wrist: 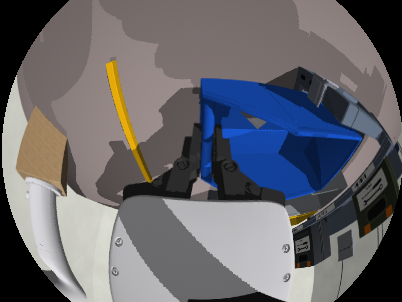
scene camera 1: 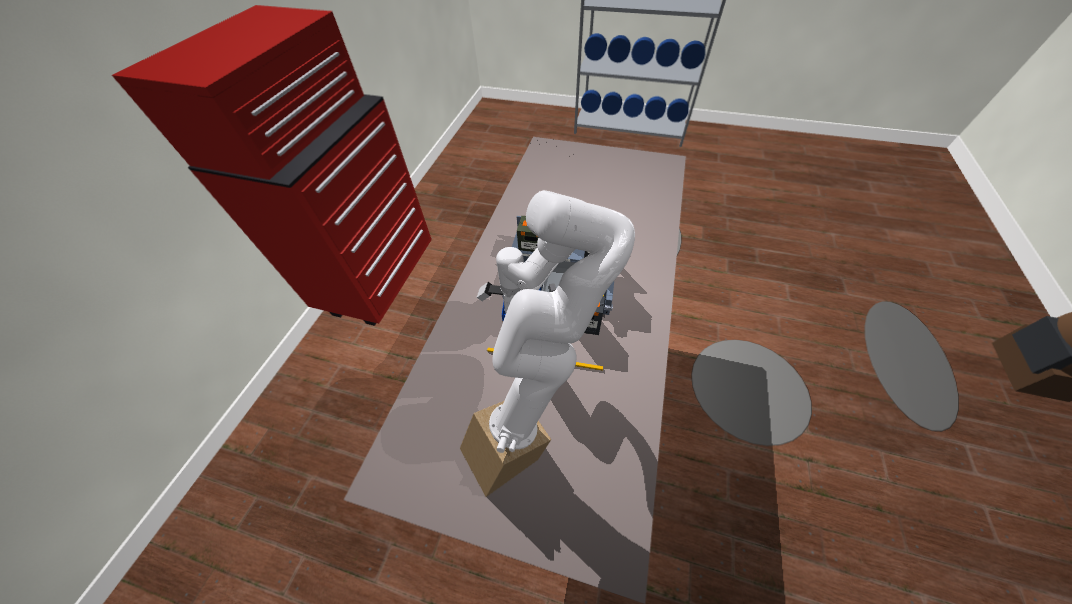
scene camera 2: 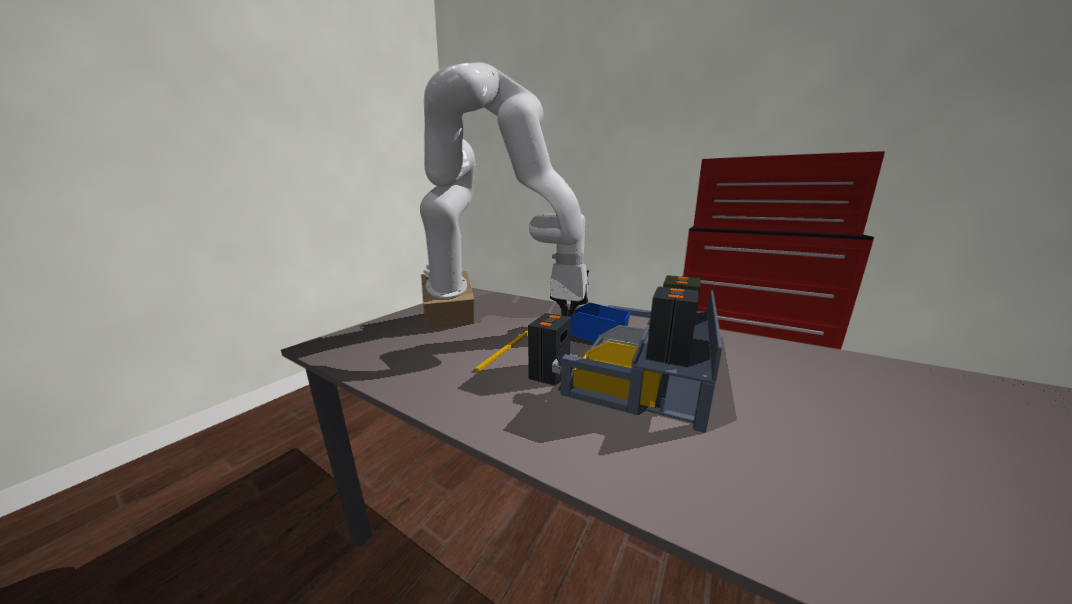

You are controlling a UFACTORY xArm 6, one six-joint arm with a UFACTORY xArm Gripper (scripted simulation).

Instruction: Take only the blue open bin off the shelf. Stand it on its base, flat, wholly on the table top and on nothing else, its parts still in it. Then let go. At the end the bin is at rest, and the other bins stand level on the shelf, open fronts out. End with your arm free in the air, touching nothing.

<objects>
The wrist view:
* my gripper: 207,135
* blue open bin: 276,156
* grey bin: 311,202
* yellow rod: 112,71
</objects>
